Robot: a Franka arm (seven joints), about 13 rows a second.
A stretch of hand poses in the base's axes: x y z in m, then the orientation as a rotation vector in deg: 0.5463, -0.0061, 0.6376, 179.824, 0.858, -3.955; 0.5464, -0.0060, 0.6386, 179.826, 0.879, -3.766; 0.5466, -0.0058, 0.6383, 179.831, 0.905, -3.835; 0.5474, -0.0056, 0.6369, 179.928, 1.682, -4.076; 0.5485, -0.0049, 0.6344, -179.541, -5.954, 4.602; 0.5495, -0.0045, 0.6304, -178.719, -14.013, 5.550
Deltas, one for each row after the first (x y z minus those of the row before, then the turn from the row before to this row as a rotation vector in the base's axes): 0.0001, 0.0001, 0.0010, -0.001, -0.120, 0.014; 0.0002, 0.0002, -0.0003, 0.007, 0.044, 0.016; 0.0008, 0.0002, -0.0014, 0.118, 0.153, 0.492; 0.0011, 0.0007, -0.0025, 0.378, 0.344, 2.719; 0.0010, 0.0004, -0.0040, 0.458, 0.617, 5.156
